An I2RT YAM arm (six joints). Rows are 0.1 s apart.
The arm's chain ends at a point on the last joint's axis. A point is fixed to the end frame.
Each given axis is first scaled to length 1.
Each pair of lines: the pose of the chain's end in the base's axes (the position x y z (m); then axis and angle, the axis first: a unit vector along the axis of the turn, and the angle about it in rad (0 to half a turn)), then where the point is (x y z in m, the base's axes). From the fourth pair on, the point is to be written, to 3 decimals.
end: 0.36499 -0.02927 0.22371 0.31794 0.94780 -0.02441 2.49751
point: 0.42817 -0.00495 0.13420
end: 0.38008 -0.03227 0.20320 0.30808 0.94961 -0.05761 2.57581
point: 0.43453 -0.01174 0.10723
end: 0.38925 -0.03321 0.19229 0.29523 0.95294 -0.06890 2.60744
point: 0.43951 -0.01344 0.09391
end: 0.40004 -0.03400 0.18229 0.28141 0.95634 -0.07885 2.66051
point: 0.444 -0.014 0.081
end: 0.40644 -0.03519 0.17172 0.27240 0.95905 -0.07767 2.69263
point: 0.447 -0.014 0.069
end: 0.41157 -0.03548 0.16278 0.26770 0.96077 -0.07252 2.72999
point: 0.448 -0.012 0.059
